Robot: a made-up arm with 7 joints.
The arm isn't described. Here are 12 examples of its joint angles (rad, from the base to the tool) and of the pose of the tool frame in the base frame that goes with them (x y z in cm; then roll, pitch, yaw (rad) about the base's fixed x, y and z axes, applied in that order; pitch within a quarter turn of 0, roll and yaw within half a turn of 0).
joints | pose
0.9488 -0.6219 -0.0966 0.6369 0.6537 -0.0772 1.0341 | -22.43 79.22 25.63 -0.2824 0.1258 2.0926
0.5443 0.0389 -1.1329 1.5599 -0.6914 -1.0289 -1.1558 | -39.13 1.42 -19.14 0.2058 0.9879 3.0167
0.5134 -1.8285 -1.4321 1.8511 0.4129 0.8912 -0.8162 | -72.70 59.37 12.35 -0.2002 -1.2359 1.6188
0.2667 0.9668 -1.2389 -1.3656 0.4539 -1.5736 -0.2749 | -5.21 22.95 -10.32 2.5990 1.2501 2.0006
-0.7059 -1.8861 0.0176 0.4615 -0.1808 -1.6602 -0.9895 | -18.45 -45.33 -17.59 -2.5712 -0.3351 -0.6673
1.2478 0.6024 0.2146 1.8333 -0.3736 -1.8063 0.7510 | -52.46 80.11 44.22 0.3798 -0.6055 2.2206
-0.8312 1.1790 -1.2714 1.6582 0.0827 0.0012 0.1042 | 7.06 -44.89 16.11 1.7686 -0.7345 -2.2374
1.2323 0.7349 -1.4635 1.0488 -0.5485 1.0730 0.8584 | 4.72 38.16 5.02 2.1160 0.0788 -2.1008
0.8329 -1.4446 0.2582 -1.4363 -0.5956 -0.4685 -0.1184 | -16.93 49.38 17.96 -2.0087 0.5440 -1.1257
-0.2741 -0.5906 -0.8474 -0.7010 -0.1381 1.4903 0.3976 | -31.45 -14.99 -12.75 2.6867 -0.9528 -2.3325
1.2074 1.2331 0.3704 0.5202 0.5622 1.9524 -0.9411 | -65.89 68.23 49.80 1.2744 -0.3064 0.4860
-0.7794 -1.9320 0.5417 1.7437 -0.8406 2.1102 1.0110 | 4.12 -33.37 -9.89 1.2529 -0.1975 -2.9308
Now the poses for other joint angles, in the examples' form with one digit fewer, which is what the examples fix.
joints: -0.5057 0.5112 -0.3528 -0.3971 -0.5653 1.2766 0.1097
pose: -18.9 -12.8 -16.6 1.916 -0.383 -1.388
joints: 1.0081 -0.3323 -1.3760 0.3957 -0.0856 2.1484 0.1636
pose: -36.8 35.4 -9.9 0.424 -0.652 -1.086
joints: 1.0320 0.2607 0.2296 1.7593 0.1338 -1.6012 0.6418
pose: -47.3 80.9 40.9 0.417 -1.082 2.168
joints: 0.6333 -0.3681 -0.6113 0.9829 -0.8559 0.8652 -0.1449
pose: -36.6 36.2 -20.1 0.592 -0.332 -2.847
